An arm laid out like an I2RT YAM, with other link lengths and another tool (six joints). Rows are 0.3 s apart.
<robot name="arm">
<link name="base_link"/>
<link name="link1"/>
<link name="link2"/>
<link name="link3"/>
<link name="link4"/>
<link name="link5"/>
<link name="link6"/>
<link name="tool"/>
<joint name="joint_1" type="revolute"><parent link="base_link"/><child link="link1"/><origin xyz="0 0 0.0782"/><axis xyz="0 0 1"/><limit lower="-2.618" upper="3.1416"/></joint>
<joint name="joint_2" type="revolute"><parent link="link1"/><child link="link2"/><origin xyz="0.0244 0.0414 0.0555"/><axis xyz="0 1 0"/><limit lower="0" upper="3.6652"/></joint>
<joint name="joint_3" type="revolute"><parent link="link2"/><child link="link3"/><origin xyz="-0.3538 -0.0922 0"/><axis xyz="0 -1 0"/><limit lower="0" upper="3.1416"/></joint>
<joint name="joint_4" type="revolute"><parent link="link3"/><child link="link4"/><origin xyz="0.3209 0.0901 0.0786"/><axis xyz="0 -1 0"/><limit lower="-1.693" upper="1.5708"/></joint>
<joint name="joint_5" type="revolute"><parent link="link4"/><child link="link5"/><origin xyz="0.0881 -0.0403 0.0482"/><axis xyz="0 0 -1"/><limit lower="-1.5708" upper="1.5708"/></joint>
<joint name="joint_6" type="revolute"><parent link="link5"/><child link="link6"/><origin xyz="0.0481 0 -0.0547"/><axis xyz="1 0 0"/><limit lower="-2.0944" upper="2.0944"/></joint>
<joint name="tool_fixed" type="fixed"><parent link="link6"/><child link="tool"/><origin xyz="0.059 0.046 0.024" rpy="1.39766 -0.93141 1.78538"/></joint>
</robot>
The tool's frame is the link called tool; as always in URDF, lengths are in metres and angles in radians.
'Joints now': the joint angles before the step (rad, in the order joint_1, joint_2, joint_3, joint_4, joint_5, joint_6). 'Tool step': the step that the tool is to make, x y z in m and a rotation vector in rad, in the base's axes. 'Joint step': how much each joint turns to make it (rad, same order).
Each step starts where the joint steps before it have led.
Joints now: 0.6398, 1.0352, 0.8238, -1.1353, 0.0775, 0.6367
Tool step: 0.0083, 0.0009, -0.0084, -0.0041, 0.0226, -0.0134
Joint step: -0.0219, 0.0348, -0.0045, 0.0191, -0.0115, -0.0062
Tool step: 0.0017, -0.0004, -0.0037, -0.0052, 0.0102, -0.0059
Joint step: -0.0054, 0.0104, -0.0035, 0.0025, -0.0015, 0.0008
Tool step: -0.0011, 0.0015, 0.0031, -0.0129, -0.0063, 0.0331
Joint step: 0.0053, 0.0022, 0.0116, -0.0097, 0.0086, -0.0301
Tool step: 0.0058, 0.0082, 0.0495, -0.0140, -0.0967, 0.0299
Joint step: 0.0382, -0.0016, 0.1346, -0.0660, 0.0688, -0.0075
